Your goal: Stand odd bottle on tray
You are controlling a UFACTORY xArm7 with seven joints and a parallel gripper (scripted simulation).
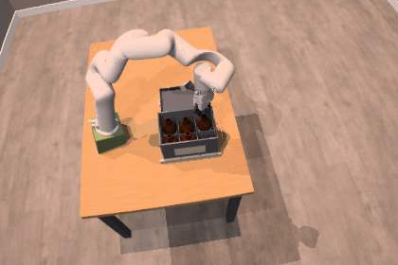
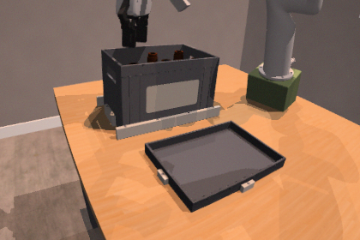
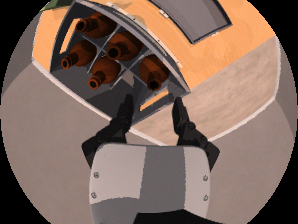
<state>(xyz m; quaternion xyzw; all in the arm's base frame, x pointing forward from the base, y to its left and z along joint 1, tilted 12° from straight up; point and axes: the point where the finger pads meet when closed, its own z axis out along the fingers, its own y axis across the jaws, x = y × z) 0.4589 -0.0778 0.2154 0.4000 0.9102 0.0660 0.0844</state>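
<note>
Right now the glass bottle is 140 mm below my hand. From my hand the other things lie so: crate (90 mm behind, 40 mm to the right, 140 mm below); then dark tray (90 mm behind, 230 mm to the left, 220 mm below).
</note>
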